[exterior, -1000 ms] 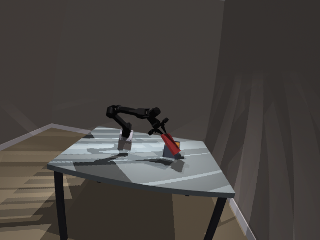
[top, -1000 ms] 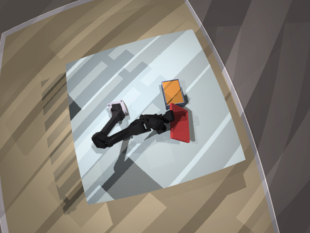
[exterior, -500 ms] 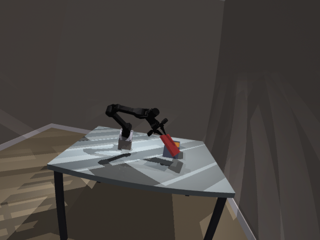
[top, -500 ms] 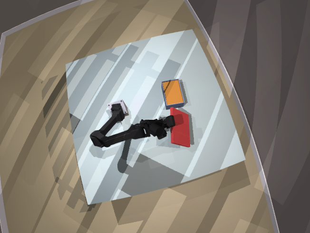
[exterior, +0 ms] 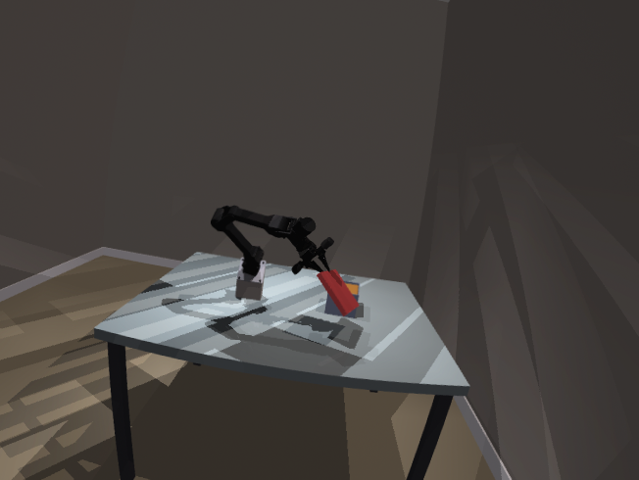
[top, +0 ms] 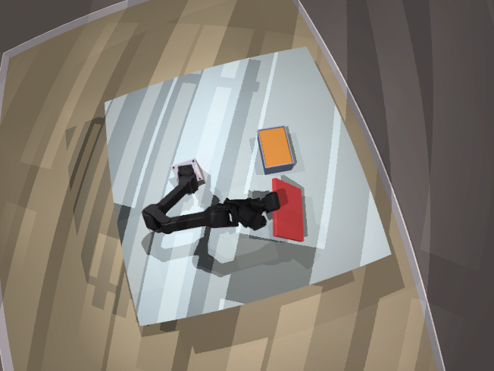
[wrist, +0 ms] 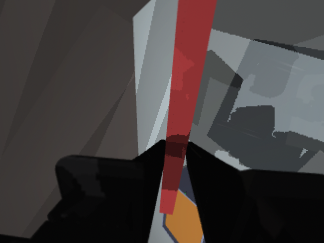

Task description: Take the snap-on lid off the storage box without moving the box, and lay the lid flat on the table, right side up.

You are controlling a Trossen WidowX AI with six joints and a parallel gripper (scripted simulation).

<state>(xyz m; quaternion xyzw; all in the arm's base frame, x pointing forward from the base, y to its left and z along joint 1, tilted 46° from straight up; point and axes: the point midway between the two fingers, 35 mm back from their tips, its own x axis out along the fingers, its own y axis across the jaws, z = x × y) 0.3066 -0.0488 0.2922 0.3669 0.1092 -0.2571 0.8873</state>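
Right now my gripper tip is 6 cm short of the red lid, 2 cm to the left of it and 5 cm above it. Round my gripper tip: dark storage box (7 cm ahead, 30 cm to the left, 18 cm below).
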